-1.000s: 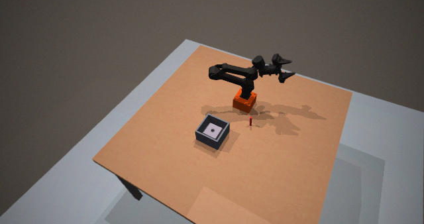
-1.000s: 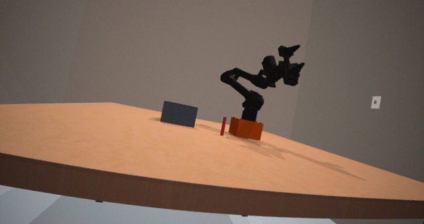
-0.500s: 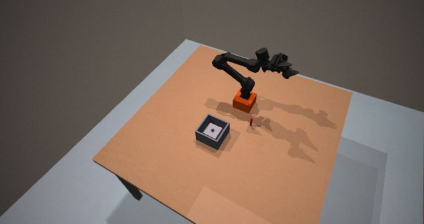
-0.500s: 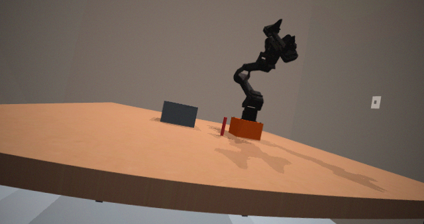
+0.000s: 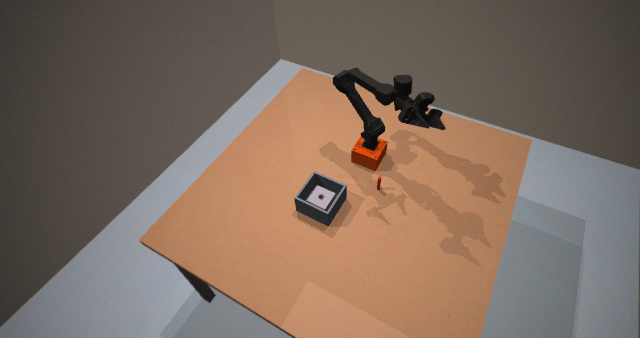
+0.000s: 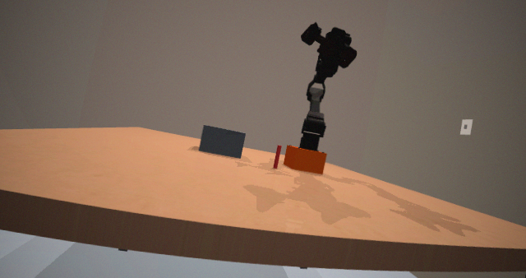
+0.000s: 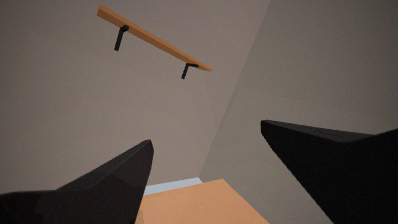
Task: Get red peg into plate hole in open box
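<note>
Now: the red peg 400 mm below my gripper tip, 170 mm to the right of it and 30 mm ahead of it. The rest, counted from my gripper tip: light plate 390 mm below, 340 mm to the right, 220 mm ahead; then grey box 410 mm below, 340 mm to the right, 220 mm ahead.
</note>
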